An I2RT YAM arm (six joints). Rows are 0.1 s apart.
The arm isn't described. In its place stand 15 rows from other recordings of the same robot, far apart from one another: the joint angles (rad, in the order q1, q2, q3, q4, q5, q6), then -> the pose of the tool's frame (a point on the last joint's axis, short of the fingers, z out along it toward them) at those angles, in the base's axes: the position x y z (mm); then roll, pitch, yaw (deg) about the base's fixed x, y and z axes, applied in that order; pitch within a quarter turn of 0, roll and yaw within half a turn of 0.
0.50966, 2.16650, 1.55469, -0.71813, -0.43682, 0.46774 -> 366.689 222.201 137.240 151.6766 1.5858 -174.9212
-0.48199, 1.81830, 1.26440, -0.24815, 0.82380, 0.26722 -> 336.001 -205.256 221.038 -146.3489 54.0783 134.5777
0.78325, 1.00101, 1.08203, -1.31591, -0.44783, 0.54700 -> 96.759 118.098 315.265 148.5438 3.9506 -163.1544
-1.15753, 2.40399, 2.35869, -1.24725, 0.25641, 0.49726 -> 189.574 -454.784 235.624 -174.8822 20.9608 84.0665
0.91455, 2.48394, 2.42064, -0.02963, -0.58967, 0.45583 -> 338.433 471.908 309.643 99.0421 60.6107 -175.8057
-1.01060, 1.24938, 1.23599, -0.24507, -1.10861, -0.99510 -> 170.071 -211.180 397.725 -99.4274 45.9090 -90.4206
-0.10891, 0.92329, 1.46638, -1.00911, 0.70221, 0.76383 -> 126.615 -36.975 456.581 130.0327 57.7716 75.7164
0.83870, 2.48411, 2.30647, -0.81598, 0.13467, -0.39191 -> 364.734 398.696 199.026 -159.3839 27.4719 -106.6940
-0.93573, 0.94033, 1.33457, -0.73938, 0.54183, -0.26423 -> 83.615 -144.416 440.896 -124.9862 59.6326 152.6571
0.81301, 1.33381, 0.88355, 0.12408, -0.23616, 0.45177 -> 205.366 229.151 282.717 122.9308 55.0358 178.7951
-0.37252, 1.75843, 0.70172, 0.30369, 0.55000, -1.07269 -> 289.512 -133.109 117.682 -125.6861 1.9819 -152.8070
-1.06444, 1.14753, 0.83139, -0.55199, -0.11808, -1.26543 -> 117.033 -202.380 251.612 -142.1286 16.2622 -160.3894
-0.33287, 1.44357, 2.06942, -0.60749, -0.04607, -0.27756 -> 245.755 -83.231 569.524 -86.1816 74.0149 -102.7608
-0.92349, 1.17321, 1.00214, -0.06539, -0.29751, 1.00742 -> 173.827 -212.636 349.016 104.6201 27.4597 61.4514
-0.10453, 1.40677, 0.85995, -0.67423, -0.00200, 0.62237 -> 253.535 -26.527 194.851 167.9069 16.1000 136.6554
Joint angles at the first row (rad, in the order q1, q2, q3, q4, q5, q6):
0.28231, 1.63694, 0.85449, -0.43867, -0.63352, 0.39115
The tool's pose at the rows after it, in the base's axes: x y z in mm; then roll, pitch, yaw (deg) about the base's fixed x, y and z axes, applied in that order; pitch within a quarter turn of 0, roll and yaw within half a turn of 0:
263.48 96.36 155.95 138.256 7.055 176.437
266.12 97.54 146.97 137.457 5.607 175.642
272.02 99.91 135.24 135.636 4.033 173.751
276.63 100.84 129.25 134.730 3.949 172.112
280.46 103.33 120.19 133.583 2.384 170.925
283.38 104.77 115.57 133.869 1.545 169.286
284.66 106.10 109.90 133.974 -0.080 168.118
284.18 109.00 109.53 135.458 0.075 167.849
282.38 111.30 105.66 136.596 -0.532 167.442
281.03 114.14 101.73 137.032 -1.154 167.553
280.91 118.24 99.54 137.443 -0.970 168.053
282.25 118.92 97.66 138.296 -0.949 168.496
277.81 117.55 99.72 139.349 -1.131 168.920
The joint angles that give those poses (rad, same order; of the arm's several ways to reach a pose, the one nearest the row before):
0.27464, 1.58016, 0.81325, -0.41139, -0.64113, 0.42165
0.27459, 1.61354, 0.80536, -0.37441, -0.65640, 0.44621
0.27457, 1.66260, 0.79618, -0.29629, -0.68100, 0.50130
0.27307, 1.68882, 0.79002, -0.23483, -0.68412, 0.53985
0.27610, 1.72870, 0.78694, -0.18115, -0.70102, 0.58280
0.27916, 1.75025, 0.78848, -0.15193, -0.68879, 0.62116
0.28223, 1.77326, 0.78848, -0.13347, -0.68874, 0.65496
0.29451, 1.77481, 0.79307, -0.14264, -0.65971, 0.66116
0.30523, 1.78399, 0.78851, -0.13961, -0.64122, 0.67486
0.31597, 1.79629, 0.78541, -0.13192, -0.63660, 0.68412
0.32978, 1.80694, 0.78846, -0.12428, -0.62744, 0.68568
0.33134, 1.81926, 0.79921, -0.13800, -0.61820, 0.67194
0.33287, 1.80098, 0.79160, -0.16864, -0.60751, 0.65813

